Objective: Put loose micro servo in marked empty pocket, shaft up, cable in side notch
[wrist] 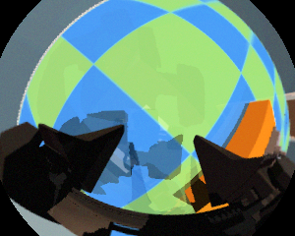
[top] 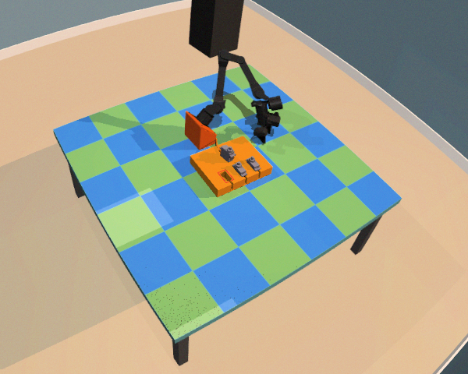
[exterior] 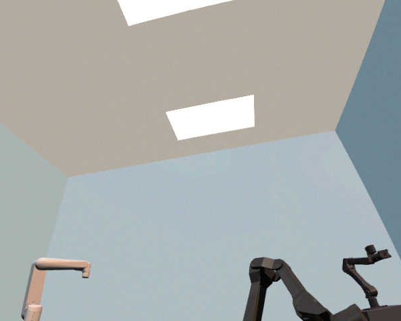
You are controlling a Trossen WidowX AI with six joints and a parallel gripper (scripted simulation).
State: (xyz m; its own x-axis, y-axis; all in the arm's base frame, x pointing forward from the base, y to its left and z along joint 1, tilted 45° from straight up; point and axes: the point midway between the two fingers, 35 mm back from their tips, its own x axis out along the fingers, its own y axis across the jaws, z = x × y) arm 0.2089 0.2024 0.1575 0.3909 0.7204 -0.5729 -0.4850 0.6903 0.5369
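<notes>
My gripper tip is now 270 mm to the left of the orange deck and 10 mm below it.
</notes>
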